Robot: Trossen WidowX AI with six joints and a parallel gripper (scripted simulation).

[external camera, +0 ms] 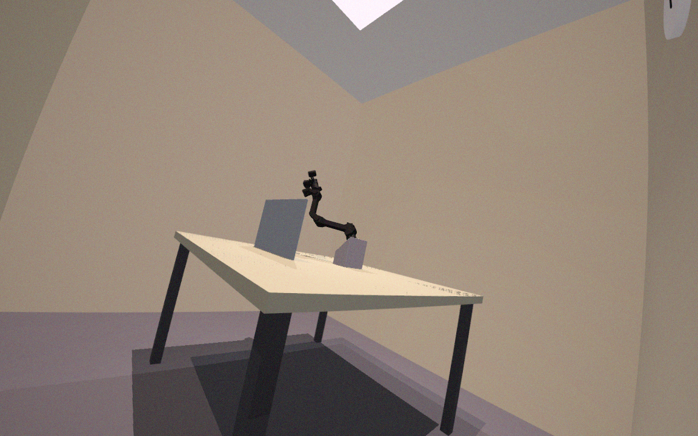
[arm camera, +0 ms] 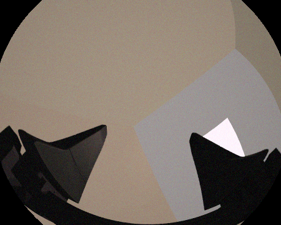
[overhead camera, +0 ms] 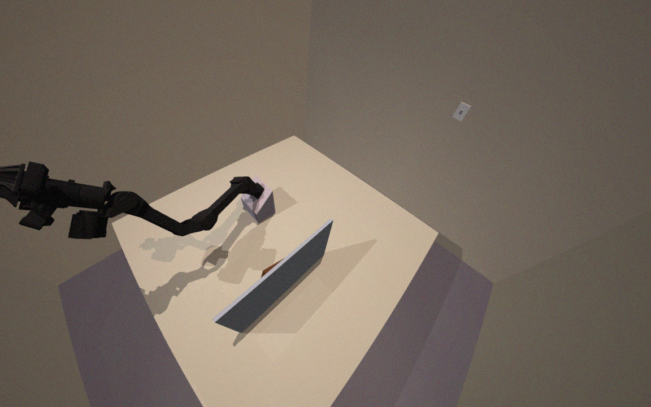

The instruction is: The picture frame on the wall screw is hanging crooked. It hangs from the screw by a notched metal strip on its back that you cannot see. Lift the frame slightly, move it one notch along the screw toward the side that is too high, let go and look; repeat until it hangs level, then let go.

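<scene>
My gripper tip is 38 cm short of the picture frame, 43 cm to the right of it and 49 cm above it. The rest, counted from my gripper tip: wall panel: 39 cm ahead, 43 cm to the left, 49 cm below.
</scene>
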